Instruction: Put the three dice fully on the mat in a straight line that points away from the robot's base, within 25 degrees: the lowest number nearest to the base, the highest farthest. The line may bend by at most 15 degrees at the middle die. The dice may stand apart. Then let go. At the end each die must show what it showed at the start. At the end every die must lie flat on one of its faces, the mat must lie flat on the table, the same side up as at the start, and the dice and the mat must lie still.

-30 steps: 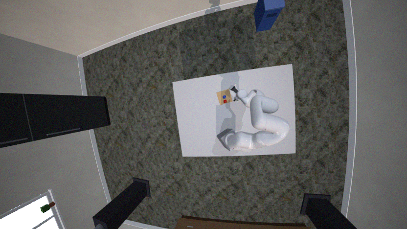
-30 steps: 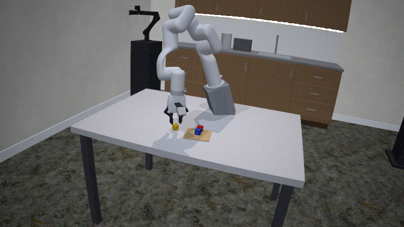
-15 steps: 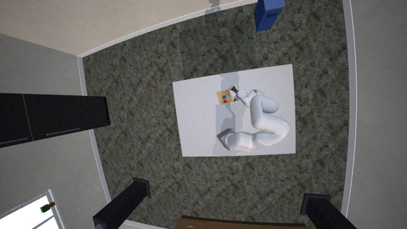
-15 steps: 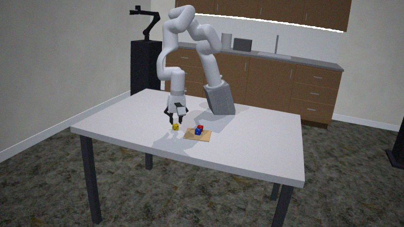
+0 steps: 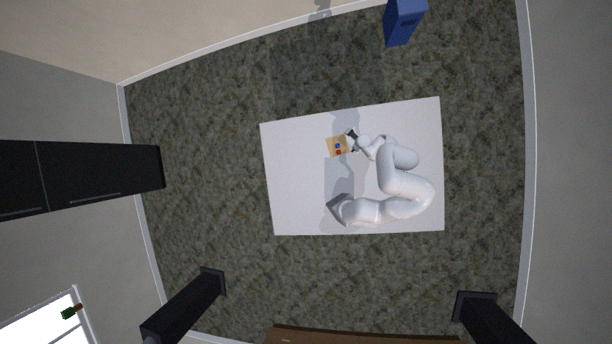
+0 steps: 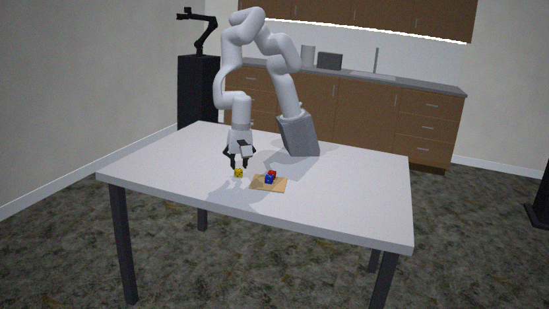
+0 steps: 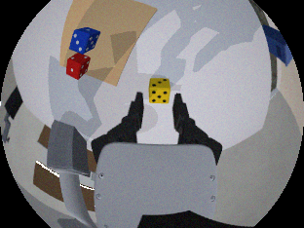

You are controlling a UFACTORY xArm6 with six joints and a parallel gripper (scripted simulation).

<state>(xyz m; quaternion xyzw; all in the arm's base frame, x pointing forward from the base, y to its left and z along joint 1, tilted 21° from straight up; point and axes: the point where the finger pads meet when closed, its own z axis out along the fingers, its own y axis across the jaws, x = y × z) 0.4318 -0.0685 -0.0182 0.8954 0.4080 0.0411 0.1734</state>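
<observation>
The yellow die is 40 mm below my hand. Also, from my hand: red die 50 mm behind, 130 mm to the left, 40 mm below; then blue die 10 mm behind, 140 mm to the left, 40 mm below; then tan mat 10 mm behind, 140 mm to the left, 50 mm below.
</observation>
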